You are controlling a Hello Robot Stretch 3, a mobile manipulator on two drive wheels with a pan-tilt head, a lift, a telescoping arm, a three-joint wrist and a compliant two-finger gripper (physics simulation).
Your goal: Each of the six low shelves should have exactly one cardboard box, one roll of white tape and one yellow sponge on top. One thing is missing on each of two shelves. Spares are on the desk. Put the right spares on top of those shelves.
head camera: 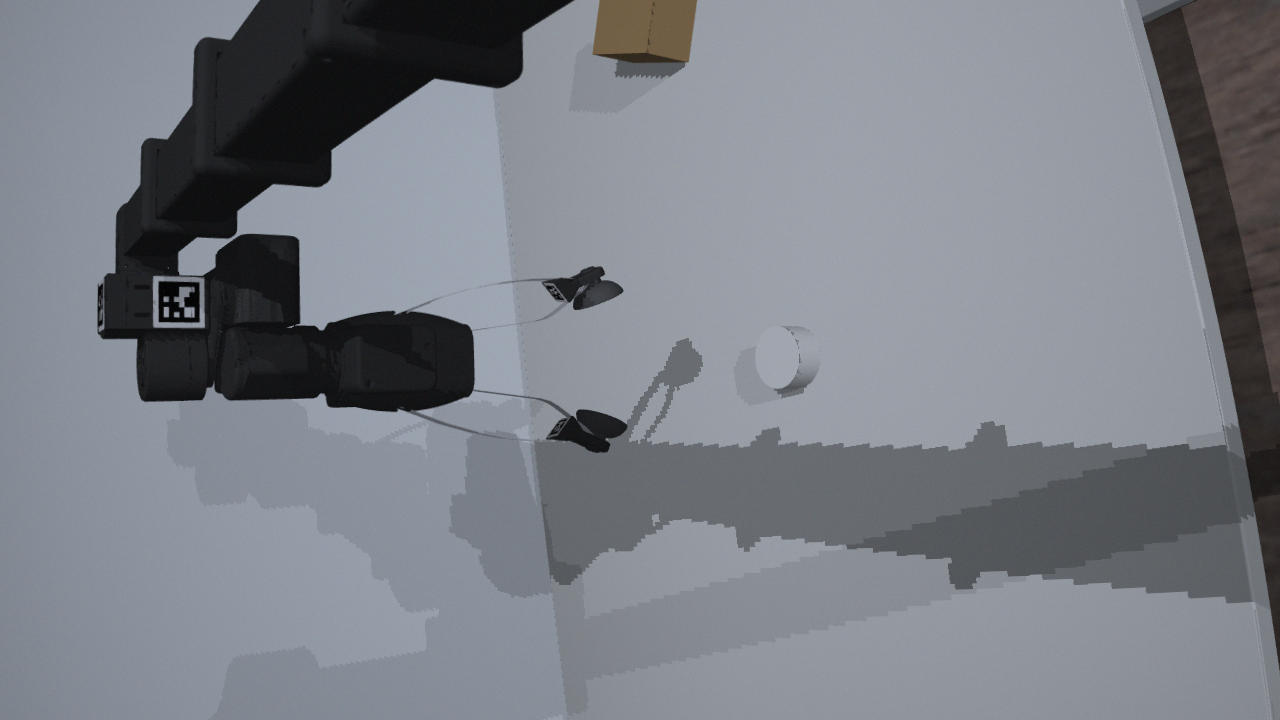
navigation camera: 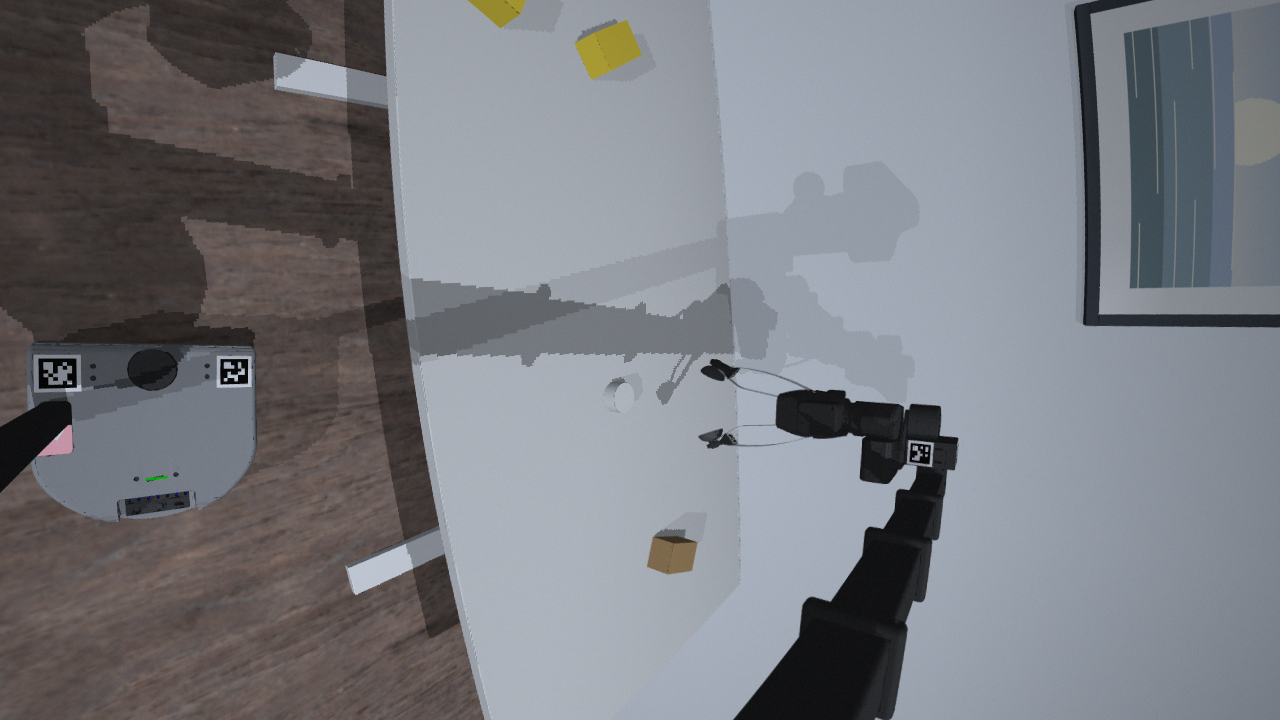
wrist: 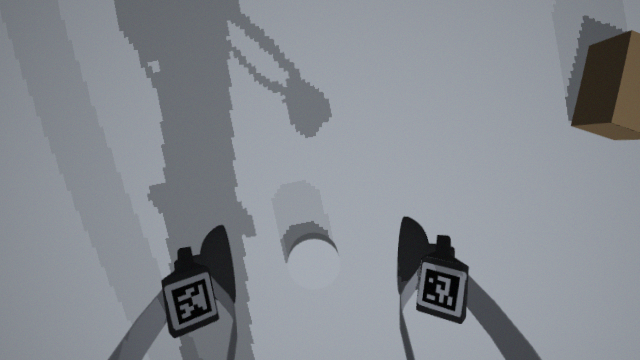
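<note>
A white roll of tape lies on the white desk. My gripper is open and empty, its two fingertips apart. In the wrist view the tape shows between the fingertips, below them; in the head view it is apart from them, to their right. A brown cardboard box stands on the desk. Two yellow sponges lie on the desk at the top of the navigation view, one cut off by the edge. The low shelves do not show.
A pale wall rises along the desk's far edge, with a framed picture on it. My dark arm reaches over the desk. My grey base stands on the wooden floor beside the desk.
</note>
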